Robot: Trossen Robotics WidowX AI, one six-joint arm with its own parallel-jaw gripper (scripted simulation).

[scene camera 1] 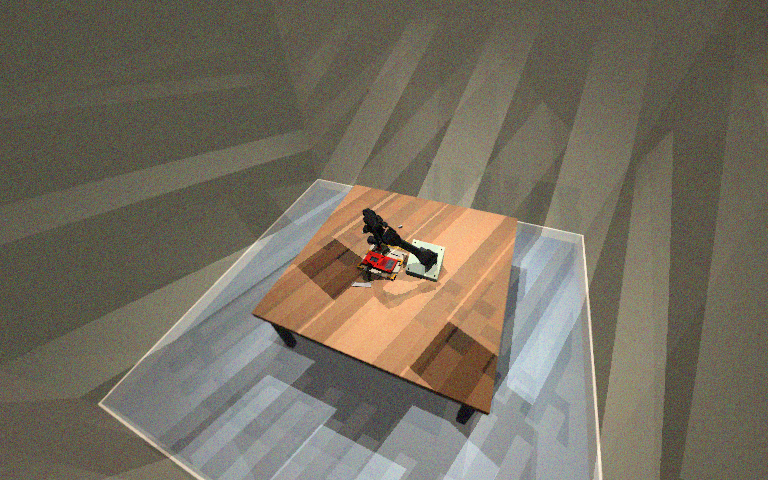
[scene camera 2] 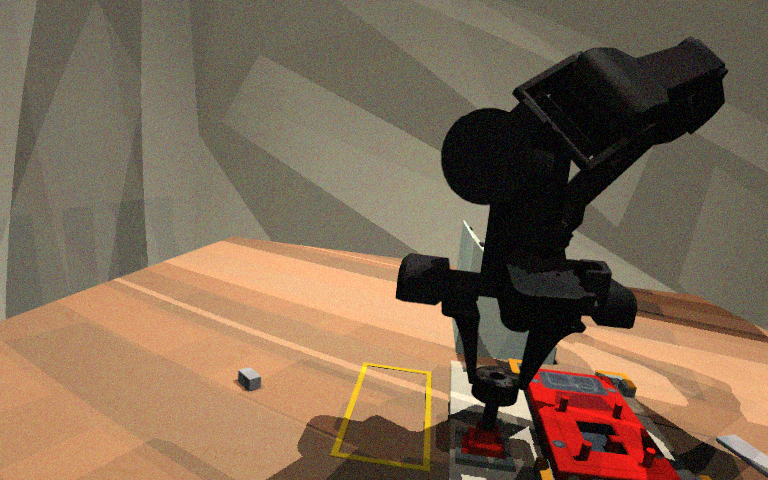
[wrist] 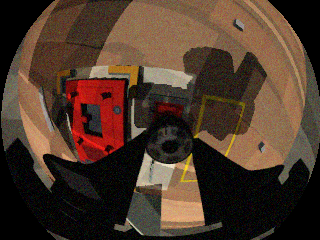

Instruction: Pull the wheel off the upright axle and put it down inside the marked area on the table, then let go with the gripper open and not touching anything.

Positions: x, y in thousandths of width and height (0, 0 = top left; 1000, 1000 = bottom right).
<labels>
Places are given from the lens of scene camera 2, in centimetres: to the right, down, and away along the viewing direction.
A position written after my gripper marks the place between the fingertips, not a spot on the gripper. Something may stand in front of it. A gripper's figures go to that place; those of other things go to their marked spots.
my gripper (scene camera 2: 646, 803): 10, 12, 37
wheel (scene camera 2: 646, 805): 9, 12, 35
red plate (scene camera 2: 756, 874): 19, 18, 41
The marked spots on the red plate and the wheel are 13 cm apart.
</labels>
